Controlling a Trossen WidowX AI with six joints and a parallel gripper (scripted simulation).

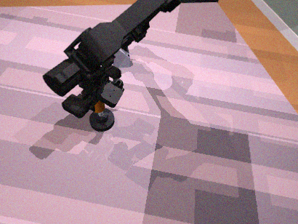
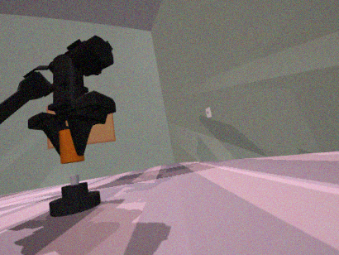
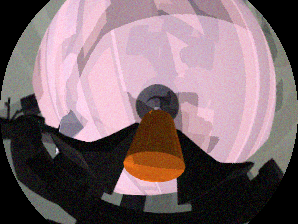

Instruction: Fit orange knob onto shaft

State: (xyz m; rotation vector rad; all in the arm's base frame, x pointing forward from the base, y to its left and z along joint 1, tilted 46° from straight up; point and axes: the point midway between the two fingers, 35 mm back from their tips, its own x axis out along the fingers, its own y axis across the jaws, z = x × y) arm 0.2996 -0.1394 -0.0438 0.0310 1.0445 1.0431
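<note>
My gripper tip is now 6 cm above the pedestal with silver shaft. Also, from my gripper tip: orange knob 3 cm above.
</note>
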